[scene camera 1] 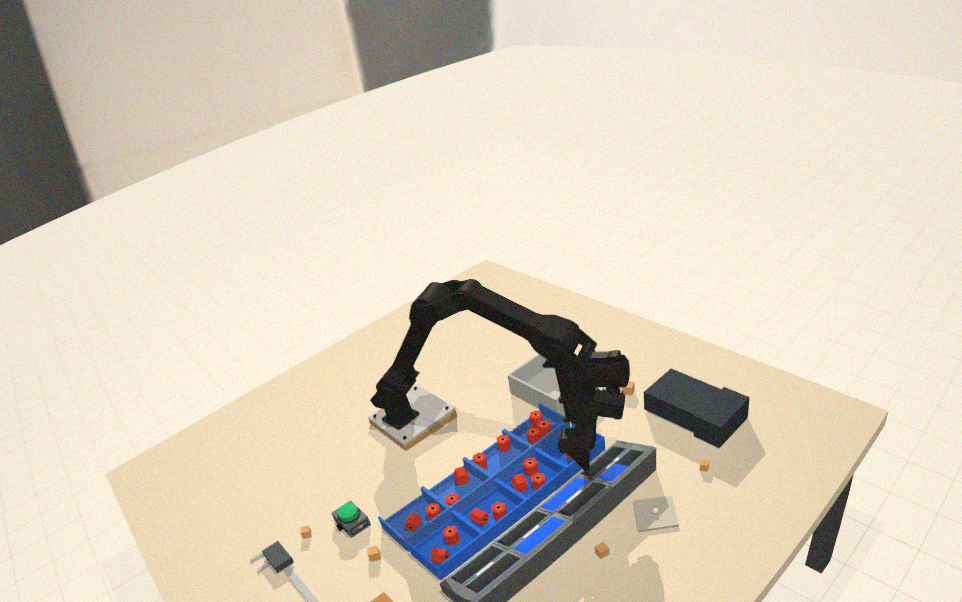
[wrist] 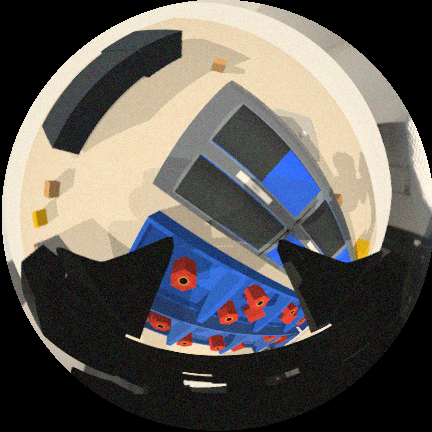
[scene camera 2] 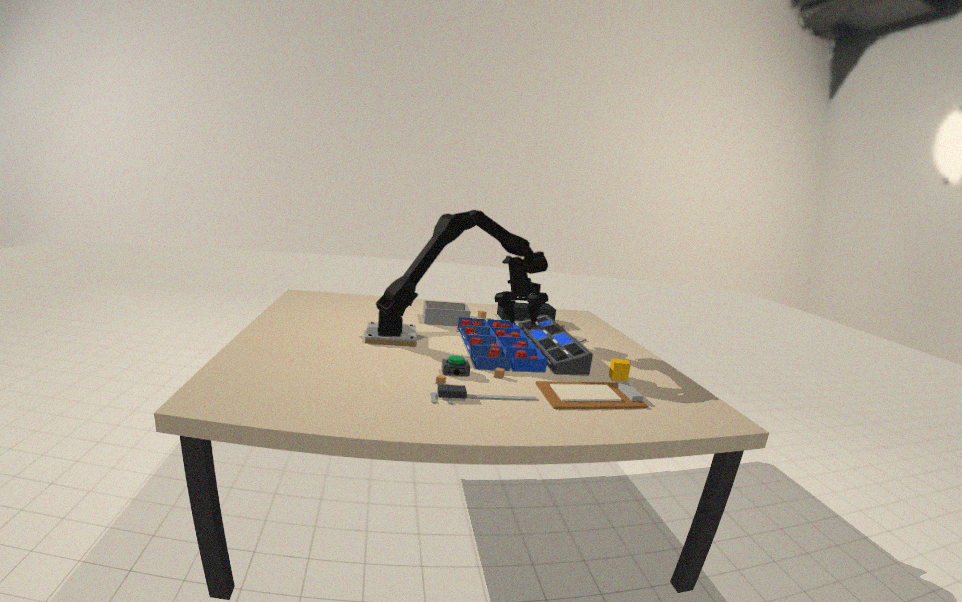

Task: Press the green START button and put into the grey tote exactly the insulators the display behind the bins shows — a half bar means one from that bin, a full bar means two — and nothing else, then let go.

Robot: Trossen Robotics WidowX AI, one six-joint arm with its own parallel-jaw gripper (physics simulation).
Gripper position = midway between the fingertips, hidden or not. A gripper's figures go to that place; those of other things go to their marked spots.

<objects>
My gripper (scene camera 1: 589, 456): 132 cm from the lens. A grey plate (scene camera 1: 646, 520): 124 cm from the lens. A grey tote (scene camera 1: 530, 382): 157 cm from the lens. A grey display (scene camera 1: 531, 565): 115 cm from the lens. The marked spots on the grey display and the grey tote are 56 cm apart.
</objects>
